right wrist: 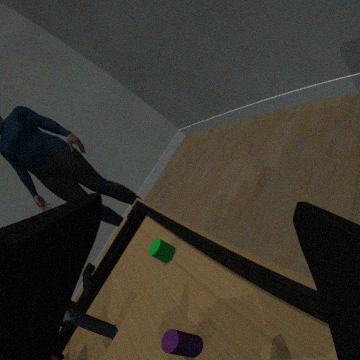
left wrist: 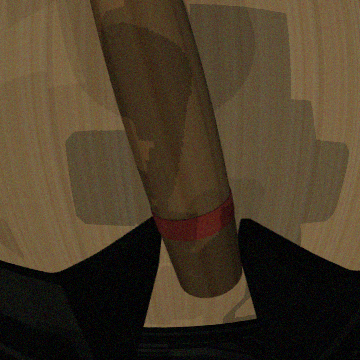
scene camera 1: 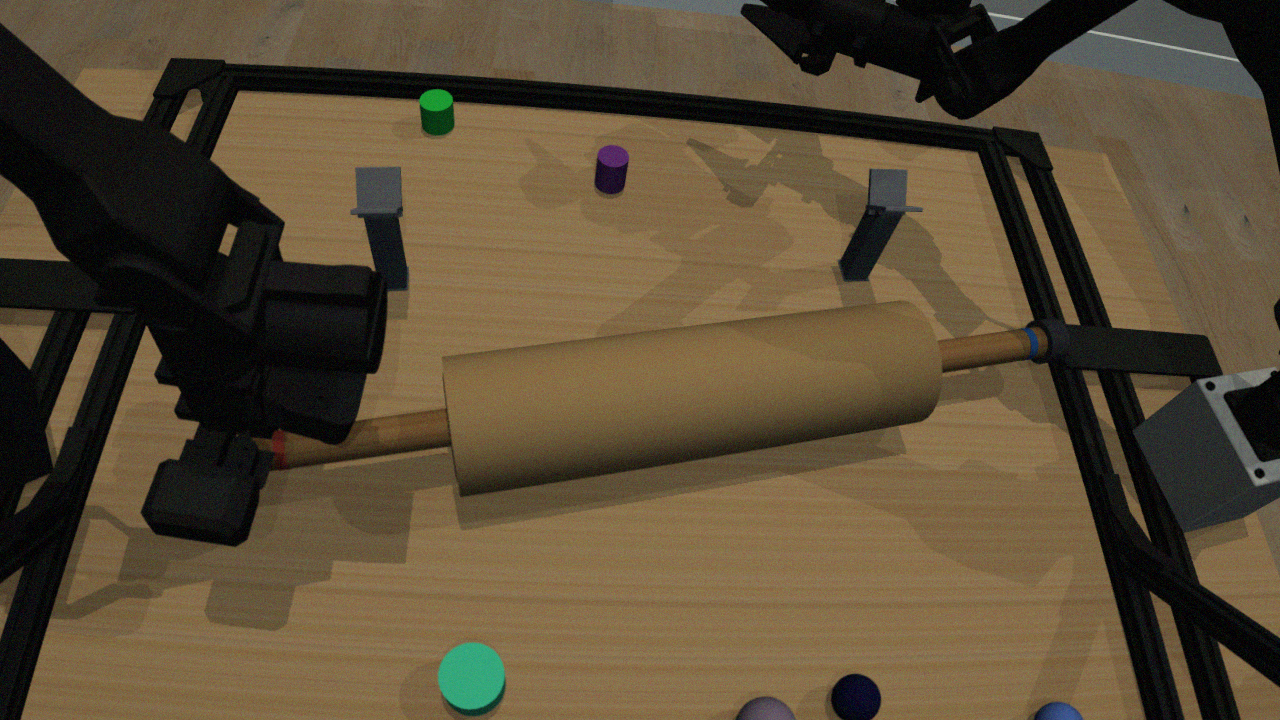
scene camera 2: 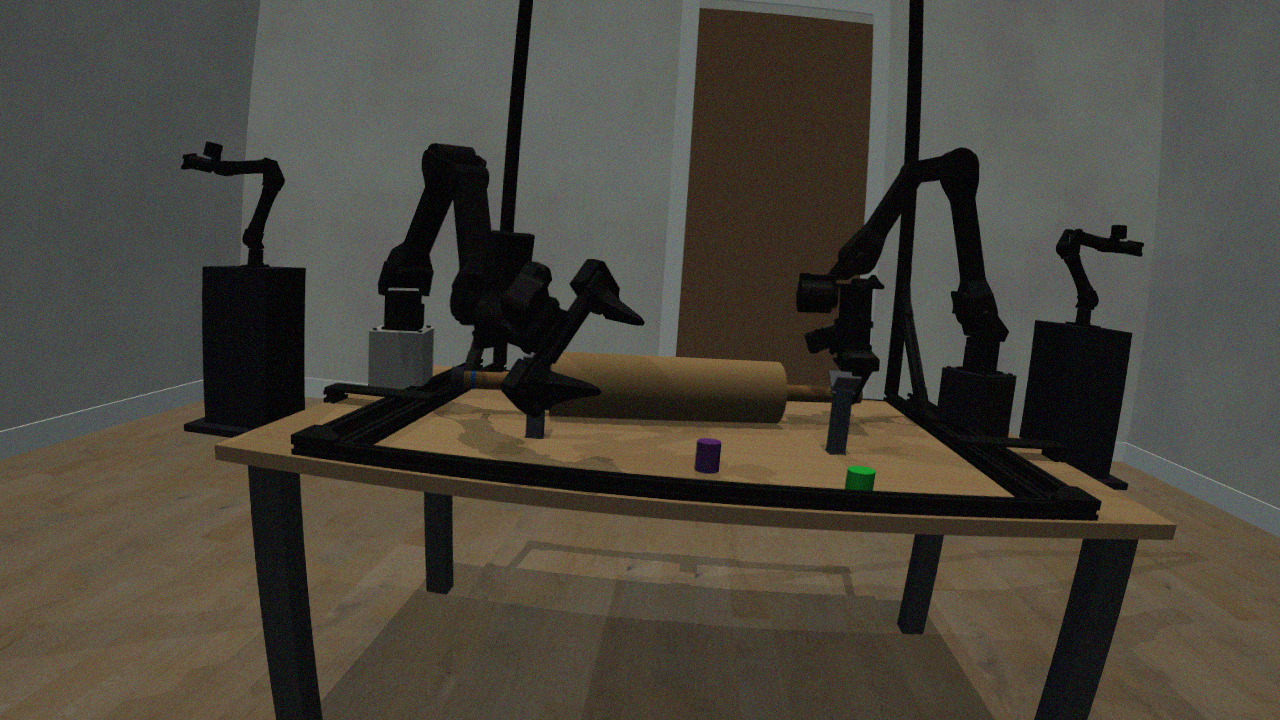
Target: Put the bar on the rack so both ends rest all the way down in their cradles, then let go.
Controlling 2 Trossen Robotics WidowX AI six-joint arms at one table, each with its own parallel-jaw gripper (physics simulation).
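Places are measured from the left arm's base along level axes (x ahead, y left, z up), in metres.
Pixels of known places: left gripper, between the fingertips: (left wrist: 200, 226) (scene camera 1: 262, 461); right gripper, between the fingertips: (right wrist: 201, 208) (scene camera 2: 621, 355); left arm's base, origin of its link: (scene camera 2: 979, 371); right arm's base, origin of its link: (scene camera 1: 1267, 422) (scene camera 2: 402, 328).
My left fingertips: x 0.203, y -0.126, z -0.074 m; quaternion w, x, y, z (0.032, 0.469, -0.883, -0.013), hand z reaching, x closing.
Ahead of a thing's pixels: the offset from my left fingertips to its top centre.
The bar (scene camera 1: 689, 394) (scene camera 2: 671, 389) (left wrist: 170, 125), a thick tan roll with thin wooden ends, lies slanted in front of the rack in scene camera 1. Its red-banded end is at the left; its blue-banded end is at the right frame rail. The rack's two grey cradle posts, left (scene camera 1: 386, 246) (scene camera 2: 838, 425) and right (scene camera 1: 870, 241) (scene camera 2: 535, 425), stand upright with no bar in them. My left gripper (scene camera 1: 266, 450) (left wrist: 200, 226) is shut on the bar at the red band; its fingertips are partly hidden in scene camera 1. My right gripper (scene camera 1: 778, 35) (scene camera 2: 619, 355) (right wrist: 201, 208) is open and empty, high near the right post.
A green cylinder @[dy +0.318, dx +0.273, dz -0.008 m] (scene camera 1: 436, 113) (scene camera 2: 860, 479) (right wrist: 162, 250) and a purple cylinder @[dy +0.166, dx +0.396, dz -0.003 m] (scene camera 1: 611, 170) (scene camera 2: 708, 455) (right wrist: 182, 343) stand near the posts. A teal disc @[dy -0.208, dx +0.071, dz -0.009 m] (scene camera 1: 471, 677) and a dark blue ball @[dy -0.356, dx +0.300, dz -0.006 m] (scene camera 1: 855, 696) lie at the picture's bottom. A black frame (scene camera 1: 608, 96) borders the table.
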